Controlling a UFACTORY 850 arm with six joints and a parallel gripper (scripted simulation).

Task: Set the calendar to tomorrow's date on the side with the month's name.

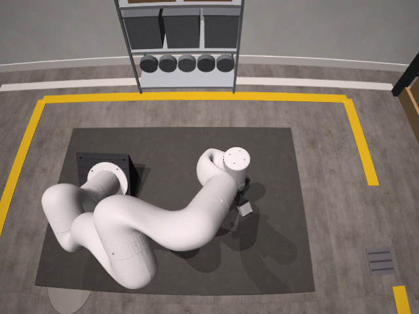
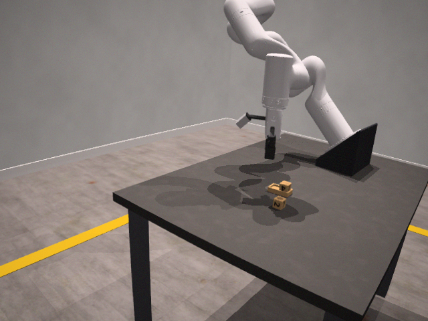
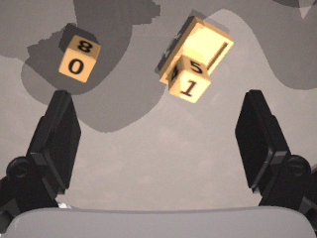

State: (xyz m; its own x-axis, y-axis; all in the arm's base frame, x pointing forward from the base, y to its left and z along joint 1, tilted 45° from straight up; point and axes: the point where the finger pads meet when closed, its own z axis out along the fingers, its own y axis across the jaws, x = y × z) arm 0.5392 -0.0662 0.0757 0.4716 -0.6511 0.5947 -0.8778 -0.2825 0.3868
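Now: the calendar cube 50 mm ahead of my hand, 80 mm to the left of it and 140 mm below it. Also, from my hand: wooden tray: 60 mm behind, 30 mm to the left, 150 mm below.
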